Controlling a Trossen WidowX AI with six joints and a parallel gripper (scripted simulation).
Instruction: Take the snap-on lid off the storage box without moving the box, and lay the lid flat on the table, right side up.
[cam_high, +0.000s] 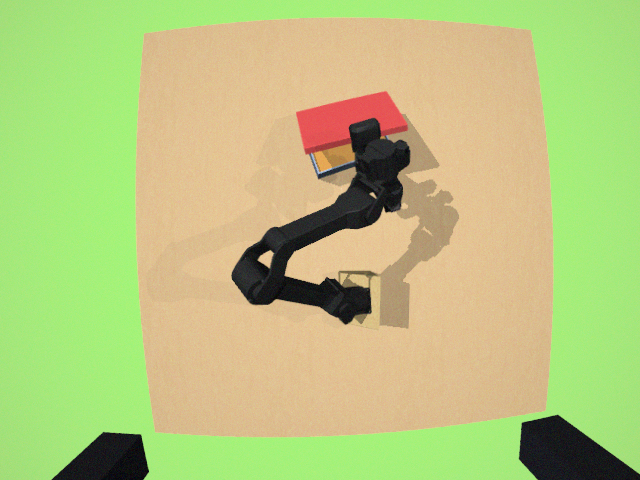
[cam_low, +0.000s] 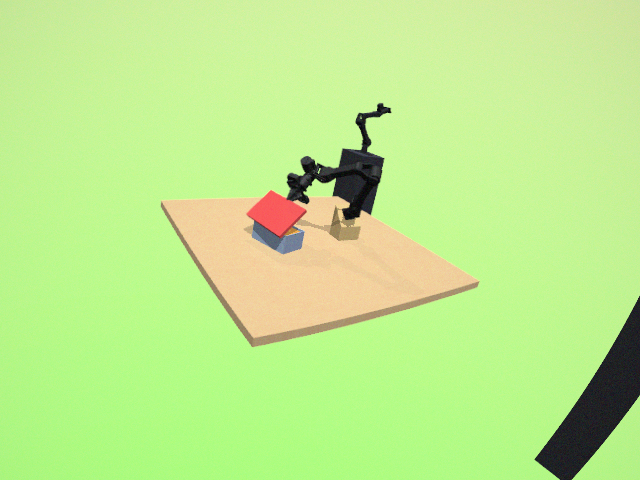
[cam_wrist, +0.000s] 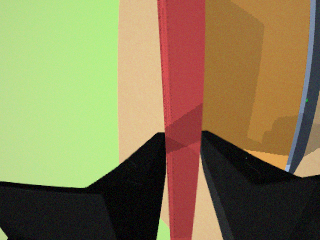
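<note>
Right now the lid is 6 cm ahead of my gripper tip, 5 cm below it and 1 cm to the left of it. From my gripper tip the other things lie so: storage box (16 cm below, 3 cm ahead, 1 cm to the left).
</note>
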